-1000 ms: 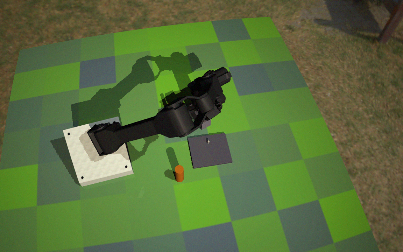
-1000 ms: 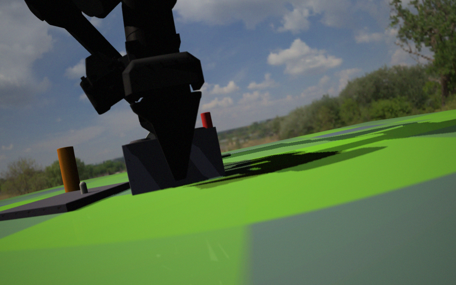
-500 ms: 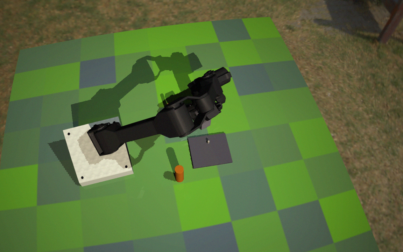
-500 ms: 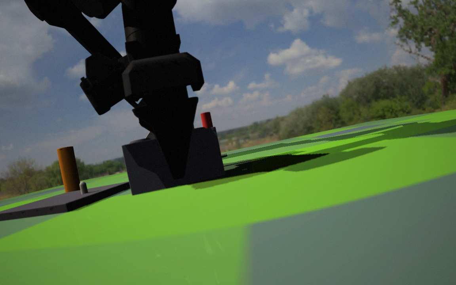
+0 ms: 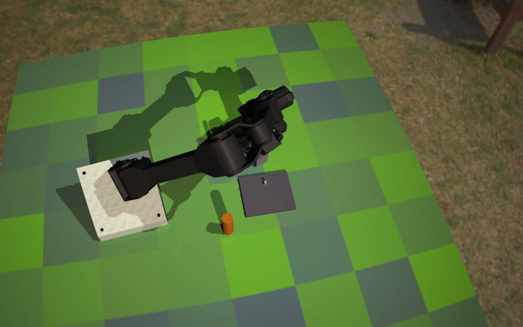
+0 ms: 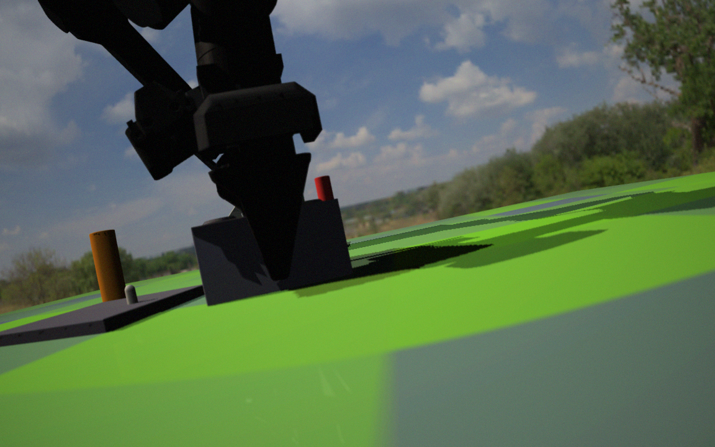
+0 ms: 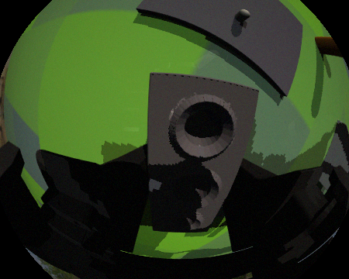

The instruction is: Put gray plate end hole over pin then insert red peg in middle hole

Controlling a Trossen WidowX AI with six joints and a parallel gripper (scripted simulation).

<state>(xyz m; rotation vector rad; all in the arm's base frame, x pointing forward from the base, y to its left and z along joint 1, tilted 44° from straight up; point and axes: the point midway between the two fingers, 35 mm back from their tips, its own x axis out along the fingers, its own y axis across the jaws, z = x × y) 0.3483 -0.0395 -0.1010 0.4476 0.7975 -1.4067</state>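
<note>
Right now my gripper tip is 11 cm past the red peg, 4 cm to the right of it and 3 cm below it. The rest, counted from my gripper tip: gray plate: 3 cm above; then orange cylinder: 14 cm behind, 21 cm to the right, 3 cm above.
</note>
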